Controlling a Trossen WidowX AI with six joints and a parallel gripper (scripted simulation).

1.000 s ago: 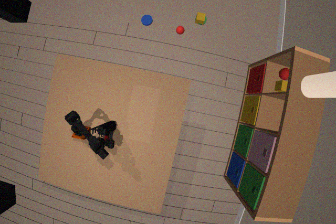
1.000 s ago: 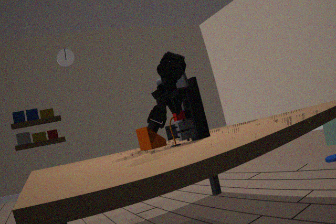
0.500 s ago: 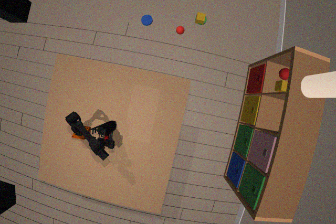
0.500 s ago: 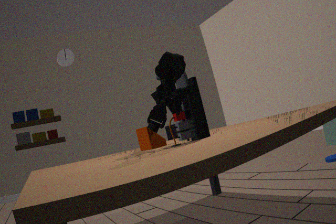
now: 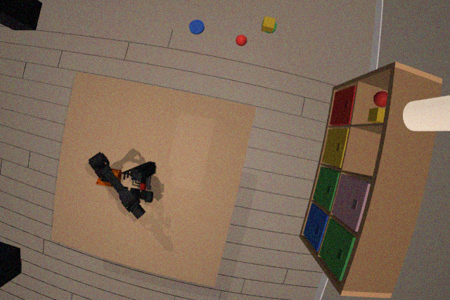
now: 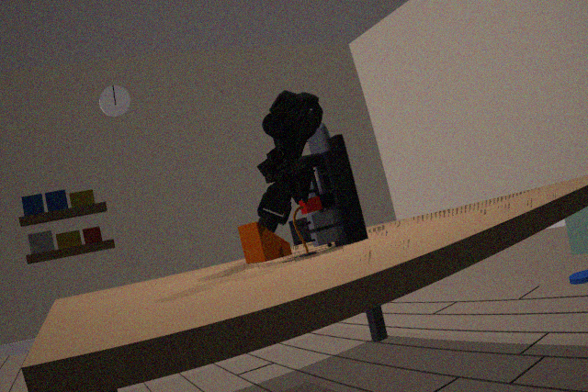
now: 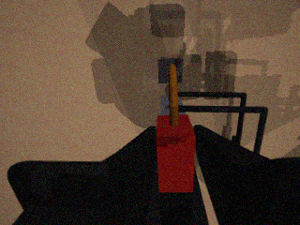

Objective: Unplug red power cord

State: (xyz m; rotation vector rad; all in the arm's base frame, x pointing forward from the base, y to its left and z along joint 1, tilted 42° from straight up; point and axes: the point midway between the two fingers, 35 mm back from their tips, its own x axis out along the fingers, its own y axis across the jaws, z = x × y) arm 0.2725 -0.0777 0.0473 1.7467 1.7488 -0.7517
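My gripper tip is now 40 mm to the right of the red plug. The rest, counted from my gripper tip: black panel (120 mm to the left, 10 mm below).
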